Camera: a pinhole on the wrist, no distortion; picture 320 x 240 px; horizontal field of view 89.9 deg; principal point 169.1 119.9 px. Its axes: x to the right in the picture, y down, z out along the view. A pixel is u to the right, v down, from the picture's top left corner.
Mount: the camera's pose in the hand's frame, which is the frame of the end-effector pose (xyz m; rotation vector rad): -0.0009 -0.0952 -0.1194 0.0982 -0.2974 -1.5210
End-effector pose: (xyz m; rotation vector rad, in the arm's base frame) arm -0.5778 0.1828 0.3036 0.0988 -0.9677 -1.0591
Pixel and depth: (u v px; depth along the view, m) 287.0 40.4 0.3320
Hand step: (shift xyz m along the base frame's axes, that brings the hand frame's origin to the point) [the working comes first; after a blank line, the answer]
In the camera's frame: 0.2442 -0.1647 0.3320

-0.3791 0.0920 -0.1862
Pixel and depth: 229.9 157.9 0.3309
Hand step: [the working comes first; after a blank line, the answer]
In the camera's frame: 0.1255 0.0785 0.3309

-0.2882 -0.0030 0.0502
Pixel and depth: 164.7 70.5 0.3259
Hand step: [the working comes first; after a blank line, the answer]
In the camera's frame: -0.0089 -0.1004 0.3259

-0.1798 0.1721 -0.0375
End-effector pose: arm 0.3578 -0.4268 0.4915 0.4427 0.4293 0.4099
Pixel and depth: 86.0 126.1 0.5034
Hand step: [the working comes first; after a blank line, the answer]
In the camera's frame: -0.2610 0.0195 0.5034

0.0007 0.0261 0.4187
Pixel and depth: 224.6 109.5 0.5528
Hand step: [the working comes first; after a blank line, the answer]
In the camera's frame: 0.1914 -0.0359 0.5528

0.1243 -0.3976 0.2946
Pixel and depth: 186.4 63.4 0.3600
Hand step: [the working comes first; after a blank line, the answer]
In the camera's frame: 0.0389 -0.1269 0.3600

-0.0548 -0.2431 0.1814
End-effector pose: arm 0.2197 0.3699 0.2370 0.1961 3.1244 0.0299
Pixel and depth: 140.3 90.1 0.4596
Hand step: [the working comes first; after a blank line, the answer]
In the camera's frame: -0.0826 -0.0855 0.4596

0.2079 0.0175 -0.2871
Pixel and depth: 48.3 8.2 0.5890
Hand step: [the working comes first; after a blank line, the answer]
In the camera's frame: -0.4439 -0.4105 0.5890

0.6046 0.3264 -0.2733
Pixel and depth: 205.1 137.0 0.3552
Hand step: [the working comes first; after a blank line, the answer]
In the camera's frame: 0.0798 0.0379 0.3552

0.0385 -0.1303 -0.2434
